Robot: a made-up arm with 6 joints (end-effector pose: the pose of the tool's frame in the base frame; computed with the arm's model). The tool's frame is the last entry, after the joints. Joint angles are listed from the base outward.
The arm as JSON. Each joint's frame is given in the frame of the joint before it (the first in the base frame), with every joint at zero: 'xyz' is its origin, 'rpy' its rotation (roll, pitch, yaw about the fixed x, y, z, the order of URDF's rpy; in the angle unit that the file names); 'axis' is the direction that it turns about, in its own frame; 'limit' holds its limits. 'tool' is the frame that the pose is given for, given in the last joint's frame.
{
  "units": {
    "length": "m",
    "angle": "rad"
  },
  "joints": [
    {
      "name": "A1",
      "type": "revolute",
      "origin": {
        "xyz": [
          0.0,
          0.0,
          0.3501
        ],
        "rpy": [
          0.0,
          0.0,
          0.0
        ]
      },
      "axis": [
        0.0,
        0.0,
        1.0
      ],
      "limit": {
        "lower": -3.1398,
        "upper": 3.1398
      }
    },
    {
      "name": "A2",
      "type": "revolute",
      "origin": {
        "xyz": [
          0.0,
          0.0,
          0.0
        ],
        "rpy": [
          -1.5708,
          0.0,
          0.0
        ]
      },
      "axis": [
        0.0,
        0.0,
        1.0
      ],
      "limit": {
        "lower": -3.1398,
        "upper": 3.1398
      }
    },
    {
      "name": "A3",
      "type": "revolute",
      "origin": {
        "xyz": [
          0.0,
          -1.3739,
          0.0
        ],
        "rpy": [
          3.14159,
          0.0,
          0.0
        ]
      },
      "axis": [
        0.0,
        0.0,
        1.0
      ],
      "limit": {
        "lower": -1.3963,
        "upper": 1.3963
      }
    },
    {
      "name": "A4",
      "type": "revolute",
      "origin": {
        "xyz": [
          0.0,
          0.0,
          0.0
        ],
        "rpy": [
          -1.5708,
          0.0,
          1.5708
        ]
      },
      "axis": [
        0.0,
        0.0,
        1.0
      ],
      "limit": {
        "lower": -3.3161,
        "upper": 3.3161
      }
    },
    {
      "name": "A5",
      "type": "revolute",
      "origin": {
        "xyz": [
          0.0,
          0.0,
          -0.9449
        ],
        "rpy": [
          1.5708,
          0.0,
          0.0
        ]
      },
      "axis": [
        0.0,
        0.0,
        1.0
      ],
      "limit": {
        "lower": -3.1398,
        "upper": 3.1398
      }
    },
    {
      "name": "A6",
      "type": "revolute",
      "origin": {
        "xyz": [
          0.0,
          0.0,
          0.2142
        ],
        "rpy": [
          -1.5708,
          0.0,
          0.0
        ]
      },
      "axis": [
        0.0,
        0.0,
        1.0
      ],
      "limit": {
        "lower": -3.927,
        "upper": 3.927
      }
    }
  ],
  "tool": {
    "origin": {
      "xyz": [
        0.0,
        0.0,
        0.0
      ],
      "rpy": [
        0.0,
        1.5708,
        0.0
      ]
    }
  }
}
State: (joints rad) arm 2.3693 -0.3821 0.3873 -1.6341 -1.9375 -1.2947
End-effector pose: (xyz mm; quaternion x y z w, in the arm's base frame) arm -235.2 210.2 2128.7 0.4997 -0.7102 -0.4622 0.1795
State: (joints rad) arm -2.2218 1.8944 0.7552 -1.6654 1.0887 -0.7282
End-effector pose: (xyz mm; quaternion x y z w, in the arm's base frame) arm -895.4 -1208.8 -1034.2 -0.0440 0.5858 0.7372 0.3339
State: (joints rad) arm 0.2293 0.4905 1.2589 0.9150 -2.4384 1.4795
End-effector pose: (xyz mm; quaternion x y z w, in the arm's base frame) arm 1206.7 147.5 2340.8 -0.4829 0.7384 0.1734 0.4375
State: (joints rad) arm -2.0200 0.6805 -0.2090 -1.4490 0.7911 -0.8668
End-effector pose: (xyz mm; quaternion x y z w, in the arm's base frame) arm -585.5 -1154.7 550.1 -0.2333 0.6983 0.6640 0.1302
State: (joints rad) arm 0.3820 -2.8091 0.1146 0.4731 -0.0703 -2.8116
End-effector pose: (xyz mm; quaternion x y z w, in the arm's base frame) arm -1220.7 -695.9 -839.6 -0.2062 0.3559 -0.9017 0.1336
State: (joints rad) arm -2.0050 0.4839 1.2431 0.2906 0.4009 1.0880
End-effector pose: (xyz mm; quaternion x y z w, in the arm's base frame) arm -725.6 -1077.0 2261.2 -0.6760 0.2212 -0.6976 0.0863
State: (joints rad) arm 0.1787 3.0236 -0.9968 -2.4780 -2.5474 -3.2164
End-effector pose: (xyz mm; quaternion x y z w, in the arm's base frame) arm -364.2 105.7 -202.5 0.2906 0.6615 -0.0083 0.6914
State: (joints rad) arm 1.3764 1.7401 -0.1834 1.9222 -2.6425 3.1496
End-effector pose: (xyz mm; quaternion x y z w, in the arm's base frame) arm 162.7 1207.9 -837.6 -0.1093 -0.4611 0.1508 0.8676
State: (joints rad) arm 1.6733 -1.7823 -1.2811 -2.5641 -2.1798 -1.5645
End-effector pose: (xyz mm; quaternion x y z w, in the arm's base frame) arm -131.6 -474.4 413.1 0.4062 -0.7562 -0.3291 0.3935
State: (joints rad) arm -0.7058 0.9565 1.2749 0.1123 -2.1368 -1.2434
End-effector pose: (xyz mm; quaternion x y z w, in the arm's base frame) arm 1393.7 -1467.5 1460.6 0.5315 0.4539 -0.6470 0.3048
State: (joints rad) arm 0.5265 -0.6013 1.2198 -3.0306 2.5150 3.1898
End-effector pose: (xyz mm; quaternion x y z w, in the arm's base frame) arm -961.4 -312.6 2404.3 -0.0803 0.3310 0.2081 0.9169
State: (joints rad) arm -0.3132 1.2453 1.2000 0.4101 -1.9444 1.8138
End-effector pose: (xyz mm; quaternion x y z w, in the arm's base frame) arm 2079.6 -880.0 832.0 -0.3877 0.7055 0.5013 0.3173
